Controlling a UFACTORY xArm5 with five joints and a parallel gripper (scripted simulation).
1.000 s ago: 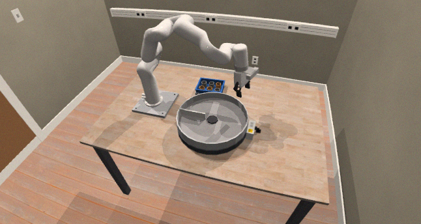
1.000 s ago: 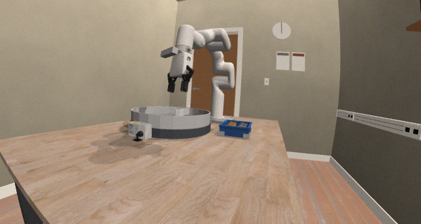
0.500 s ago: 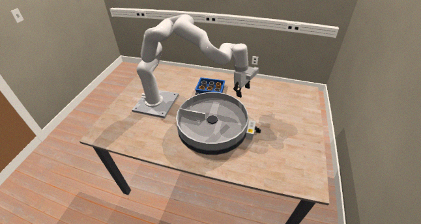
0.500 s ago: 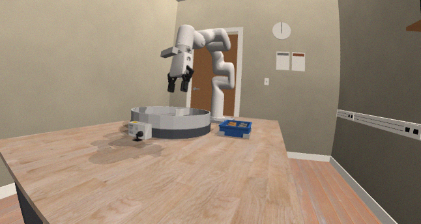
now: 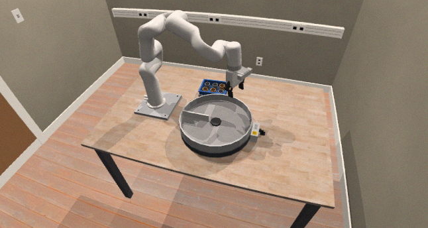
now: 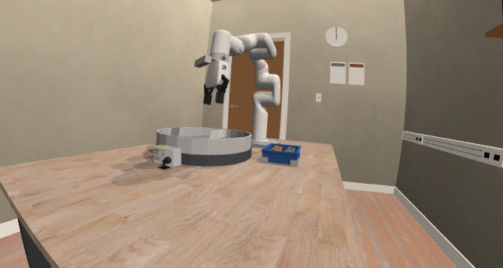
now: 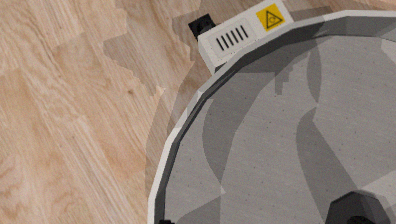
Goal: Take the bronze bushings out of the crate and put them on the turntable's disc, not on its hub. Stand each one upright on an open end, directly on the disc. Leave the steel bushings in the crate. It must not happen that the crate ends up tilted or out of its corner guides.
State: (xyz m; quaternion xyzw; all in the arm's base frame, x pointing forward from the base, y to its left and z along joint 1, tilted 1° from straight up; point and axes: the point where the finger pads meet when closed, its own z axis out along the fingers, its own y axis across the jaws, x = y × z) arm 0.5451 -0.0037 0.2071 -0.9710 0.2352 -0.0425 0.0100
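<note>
The blue crate is 24 cm to the left of my hand, 20 cm below it and 20 cm behind it. From my hand the other things lie so: grey turntable disc 18 cm below, 10 cm to the right, 9 cm behind.
</note>
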